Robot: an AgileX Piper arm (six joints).
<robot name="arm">
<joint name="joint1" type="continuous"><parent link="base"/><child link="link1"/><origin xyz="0 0 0.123"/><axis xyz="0 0 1"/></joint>
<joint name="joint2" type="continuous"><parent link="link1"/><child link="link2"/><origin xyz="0 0 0"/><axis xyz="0 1 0"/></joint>
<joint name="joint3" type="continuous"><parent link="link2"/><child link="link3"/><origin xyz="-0.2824 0 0.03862"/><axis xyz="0 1 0"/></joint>
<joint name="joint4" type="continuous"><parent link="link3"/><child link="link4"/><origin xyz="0.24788 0 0.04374"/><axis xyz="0.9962 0 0.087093"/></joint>
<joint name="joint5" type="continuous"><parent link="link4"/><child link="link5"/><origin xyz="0 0 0"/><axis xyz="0 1 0"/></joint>
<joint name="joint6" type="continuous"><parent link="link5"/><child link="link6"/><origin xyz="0.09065 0 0.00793"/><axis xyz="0.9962 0 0.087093"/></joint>
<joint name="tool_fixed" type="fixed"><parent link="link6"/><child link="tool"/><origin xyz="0 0 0" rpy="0 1.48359 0"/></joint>
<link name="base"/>
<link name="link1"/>
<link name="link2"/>
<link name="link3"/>
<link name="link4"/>
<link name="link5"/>
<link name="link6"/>
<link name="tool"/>
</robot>
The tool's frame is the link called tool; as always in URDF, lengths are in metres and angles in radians. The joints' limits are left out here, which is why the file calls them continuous.
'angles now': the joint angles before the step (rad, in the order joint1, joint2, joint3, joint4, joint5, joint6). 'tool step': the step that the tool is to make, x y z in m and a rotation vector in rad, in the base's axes. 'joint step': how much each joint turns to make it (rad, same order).
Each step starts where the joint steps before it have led.
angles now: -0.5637, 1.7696, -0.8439, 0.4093, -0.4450, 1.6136
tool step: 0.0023, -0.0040, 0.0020, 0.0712, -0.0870, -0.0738
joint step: -0.0001, 0.0090, -0.0183, 0.0485, -0.0114, 0.0865
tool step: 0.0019, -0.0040, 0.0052, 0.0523, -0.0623, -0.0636
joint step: 0.0002, -0.0003, -0.0244, 0.0764, 0.0060, 0.0258
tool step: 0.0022, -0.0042, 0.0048, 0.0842, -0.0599, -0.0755
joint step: -0.0001, 0.0000, -0.0340, 0.1251, 0.0346, 0.0013
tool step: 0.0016, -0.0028, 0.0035, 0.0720, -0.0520, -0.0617
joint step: 0.0001, 0.0000, -0.0261, 0.1100, 0.0260, -0.0034
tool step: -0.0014, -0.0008, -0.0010, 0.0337, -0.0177, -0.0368
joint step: -0.0001, 0.0004, -0.0015, 0.0622, 0.0019, -0.0102
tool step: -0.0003, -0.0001, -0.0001, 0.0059, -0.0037, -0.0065
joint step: -0.0001, -0.0003, 0.0000, 0.0101, 0.0002, -0.0006
